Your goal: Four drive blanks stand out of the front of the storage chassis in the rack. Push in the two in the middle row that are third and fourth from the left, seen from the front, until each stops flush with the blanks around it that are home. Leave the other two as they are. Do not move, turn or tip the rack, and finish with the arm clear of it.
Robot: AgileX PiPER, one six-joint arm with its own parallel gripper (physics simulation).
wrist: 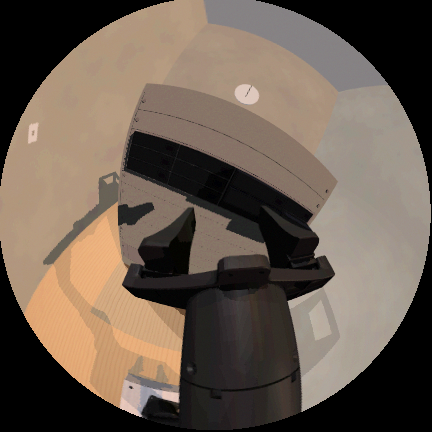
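Note:
The rack (215,120) has a beige front and fills the middle of the wrist view, slanting down to the right. The storage chassis (200,172) is a dark band across it, with rows of black drive blanks (150,154). The blanks are too dark to tell which stand out. My gripper (226,213) is open, its two black fingers wide apart with no object between them. The left fingertip shows below the band, over beige panels. The right fingertip overlaps the lower edge of the band's right part and hides some of it. I cannot tell whether it touches.
Beige panels (215,245) continue below the chassis, with dark shadows on them. A wood-coloured ribbed surface (75,290) lies at lower left. A pale base plate (131,395) with a dark part shows at the bottom. A round white clock (246,94) hangs on the wall behind.

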